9 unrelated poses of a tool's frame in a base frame.
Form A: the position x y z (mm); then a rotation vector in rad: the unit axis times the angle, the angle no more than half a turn.
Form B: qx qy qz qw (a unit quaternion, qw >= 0); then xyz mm. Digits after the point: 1 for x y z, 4 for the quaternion.
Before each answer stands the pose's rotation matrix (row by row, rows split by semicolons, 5 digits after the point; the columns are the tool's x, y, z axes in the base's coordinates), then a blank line. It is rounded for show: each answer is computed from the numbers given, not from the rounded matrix.
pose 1, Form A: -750.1 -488.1 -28.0 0.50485 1.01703 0.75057
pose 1, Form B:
0.31711 -0.31991 0.89281; 0.75882 0.65027 -0.03652; -0.56888 0.68906 0.44896

0.2334 0.4702 0.3470 0.7772 -750.1 -488.1 -28.0
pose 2, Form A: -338.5 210.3 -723.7 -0.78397 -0.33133 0.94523
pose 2, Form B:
0.56247 -0.59691 -0.57212; 0.82348 0.34230 0.45245; -0.07424 -0.72562 0.68408

-0.3661 -0.1547 0.4414 0.8045 -338.5 210.3 -723.7
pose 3, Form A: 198.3 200.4 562.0 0.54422 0.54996 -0.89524
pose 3, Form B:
0.50951 0.83347 0.21384; -0.56750 0.51230 -0.64459; -0.64679 0.20707 0.73402

0.2565 0.2592 -0.4220 0.8300 198.3 200.4 562.0
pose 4, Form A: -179.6 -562.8 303.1 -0.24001 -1.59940 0.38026
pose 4, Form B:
-0.06773 -0.07628 -0.99478; 0.37959 0.92012 -0.09640; 0.92267 -0.38414 -0.03336

-0.1067 -0.7108 0.1690 0.6744 -179.6 -562.8 303.1
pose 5, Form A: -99.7 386.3 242.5 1.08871 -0.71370 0.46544
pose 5, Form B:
0.69126 -0.66115 -0.29162; 0.00028 0.40381 -0.91484; 0.72261 0.63231 0.27932

0.5020 -0.3291 0.2146 0.7705 -99.7 386.3 242.5
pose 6, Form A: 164.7 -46.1 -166.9 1.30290 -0.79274 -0.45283
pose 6, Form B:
0.66406 -0.13172 -0.73598; -0.70087 0.23316 -0.67411; 0.26039 0.96348 0.06252

0.5849 -0.3559 -0.2033 0.7000 164.7 -46.1 -166.9
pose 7, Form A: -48.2 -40.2 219.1 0.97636 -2.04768 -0.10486
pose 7, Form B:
-0.34040 -0.60214 -0.72219; -0.67276 0.69255 -0.26032; 0.65690 0.39725 -0.64084

0.3898 -0.8176 -0.0419 0.4217 -48.2 -40.2 219.1
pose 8, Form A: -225.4 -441.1 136.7 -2.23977 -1.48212 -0.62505
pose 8, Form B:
0.34426 0.92626 0.15342; 0.75639 -0.37042 0.53913; 0.55620 -0.06956 -0.82813

-0.7973 -0.5276 -0.2225 0.1909 -225.4 -441.1 136.7
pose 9, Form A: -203.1 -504.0 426.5 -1.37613 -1.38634 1.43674
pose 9, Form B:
-0.18906 0.17985 -0.96536; 0.95832 -0.18064 -0.22133; -0.21419 -0.96697 -0.13820

-0.5315 -0.5354 0.5549 0.3507 -203.1 -504.0 426.5
